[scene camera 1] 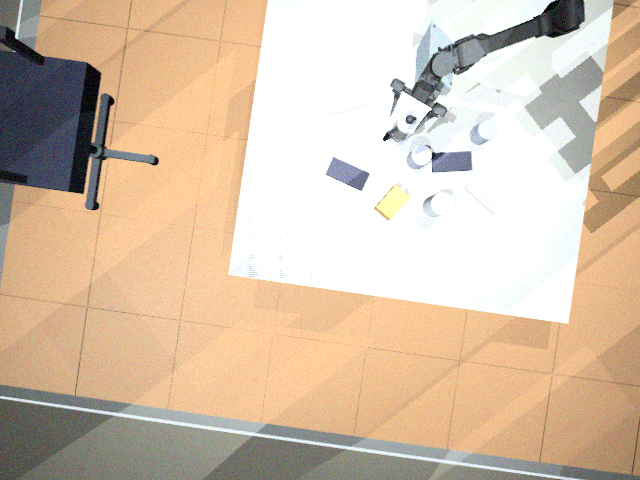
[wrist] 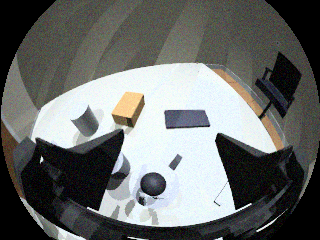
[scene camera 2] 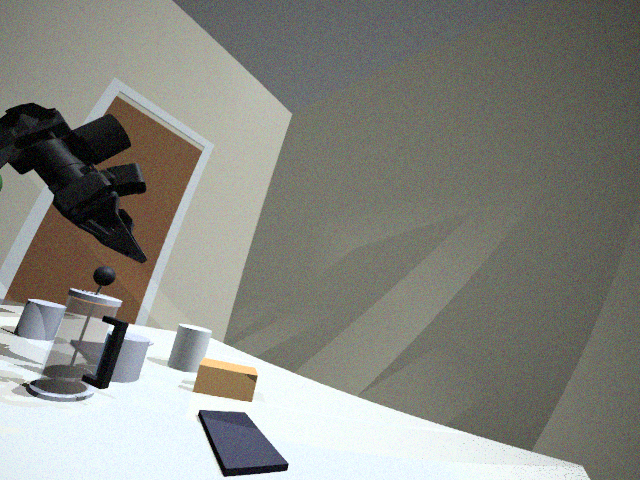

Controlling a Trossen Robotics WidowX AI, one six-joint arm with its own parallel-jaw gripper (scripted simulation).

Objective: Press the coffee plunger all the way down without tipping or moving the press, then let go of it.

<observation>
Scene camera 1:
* gripper: 402, 123
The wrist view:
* gripper: 171, 136
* glass coffee press: 154, 185
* orange box: 127, 111
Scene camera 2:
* gripper: 141, 257
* glass coffee press: 67, 374
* orange box: 217, 378
</observation>
